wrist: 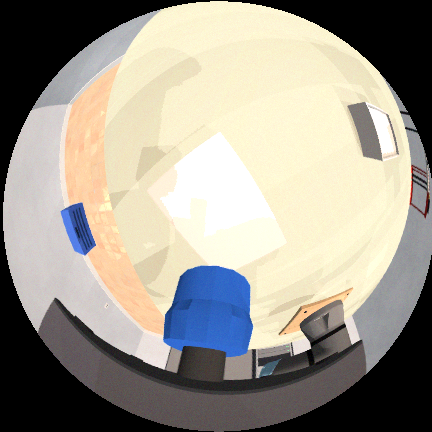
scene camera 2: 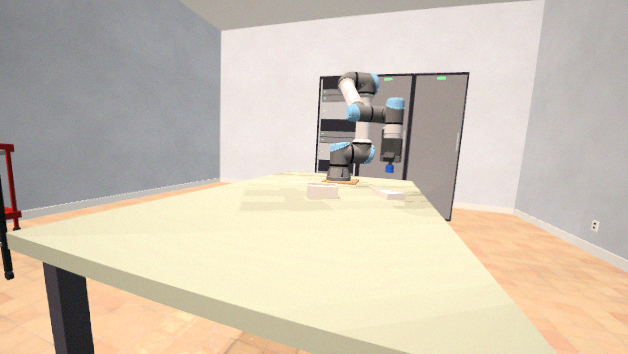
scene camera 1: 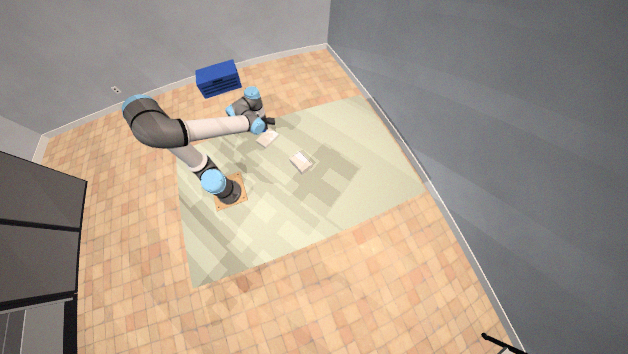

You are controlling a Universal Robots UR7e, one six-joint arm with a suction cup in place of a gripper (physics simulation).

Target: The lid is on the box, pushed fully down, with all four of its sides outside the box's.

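Where they show: hand at its tool point: [wrist: 213,290] [scene camera 2: 389,172] [scene camera 1: 264,130]; arm's base at its link origin: [wrist: 320,314] [scene camera 2: 338,179] [scene camera 1: 229,192].
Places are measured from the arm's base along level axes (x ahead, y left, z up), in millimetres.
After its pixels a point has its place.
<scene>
The lid [scene camera 1: 267,138] @(x 285, y 324, z 18 mm) [scene camera 2: 390,194] @(x 354, y 356, z 15 mm) [wrist: 230,200] @(x 303, y 328, z 18 mm) is a pale, shallow rectangular piece lying on the table, broad flat face up, apart from the box. The box [scene camera 1: 303,167] @(x 477, y 46, z 31 mm) [scene camera 2: 322,191] @(x 508, y 111, z 19 mm) [wrist: 364,132] @(x 438, y 146, z 10 mm) is pale, stands on the table with its open top up, and shows a white inside in the wrist view. My gripper, a blue suction cup [scene camera 1: 265,130] [scene camera 2: 389,169] [wrist: 213,272], points down above the lid with a gap below it in the second scene view. It holds nothing. In the wrist view the cup stands in front of the lid's near corner.
The pale green table [scene camera 1: 385,150] @(x 1070, y 68, z -8 mm) [scene camera 2: 240,260] @(x 1062, y 195, z -8 mm) carries my arm's base on a wooden plate [scene camera 1: 244,198] @(x 88, y -58, z -1 mm) [wrist: 295,320] @(x 8, y 106, z 3 mm). A blue crate [scene camera 1: 218,78] [wrist: 78,229] stands on the floor beyond the table. Dark cabinets [scene camera 2: 434,140] stand behind the arm, and a red cart [scene camera 2: 10,185] stands at the left.
</scene>
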